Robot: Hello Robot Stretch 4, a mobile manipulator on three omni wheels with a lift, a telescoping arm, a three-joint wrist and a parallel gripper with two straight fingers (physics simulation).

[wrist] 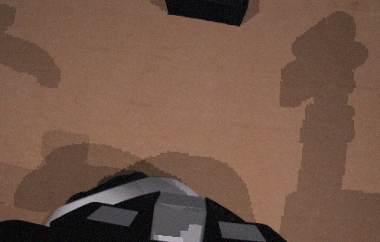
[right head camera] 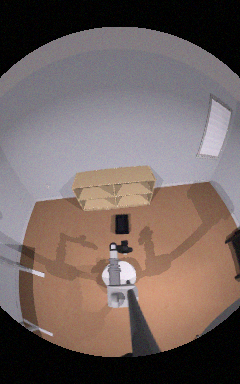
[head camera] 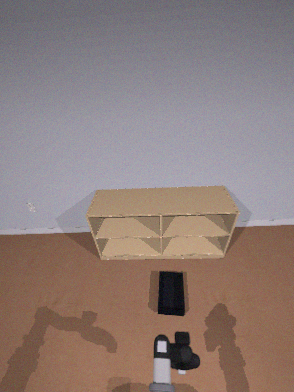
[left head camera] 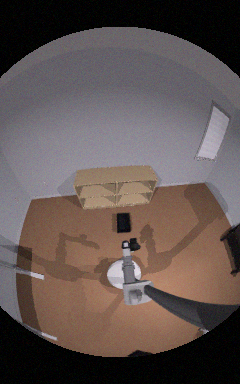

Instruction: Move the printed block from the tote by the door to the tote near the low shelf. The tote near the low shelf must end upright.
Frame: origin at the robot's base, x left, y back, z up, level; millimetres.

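Seen in the pictures: gripper, fingertip midpoint: (wrist: 180,211).
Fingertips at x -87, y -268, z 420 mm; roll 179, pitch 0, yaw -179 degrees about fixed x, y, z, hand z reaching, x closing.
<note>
Offsets run from my fingertips to a thing's top centre. Level surfaces: height alone.
The black tote @(dz -347, dx +13, dy -510 mm) (head camera: 171,311) (left head camera: 123,230) (right head camera: 122,231) (wrist: 202,13) near the low shelf stands upright on the floor, in front of the shelf's middle. The inside of the tote is too dark to read. My gripper (head camera: 184,364) (left head camera: 134,245) (right head camera: 123,248) (wrist: 180,211) is above the floor, on the robot's side of this tote and apart from it. In the wrist view the fingers are shut on a small grey block @(dz +29, dx +0, dy +7 mm) (wrist: 178,220), the printed block, at the bottom edge. The tote by the door cannot be made out.
The low wooden shelf @(dz +163 mm) (head camera: 160,202) (left head camera: 116,175) (right head camera: 114,176) stands against the wall behind the tote. A dark bench (left head camera: 233,249) (right head camera: 234,256) stands at the right. White bars (left head camera: 31,274) (right head camera: 31,272) lie at the left. Robot shadows fall on both sides of the tote.
</note>
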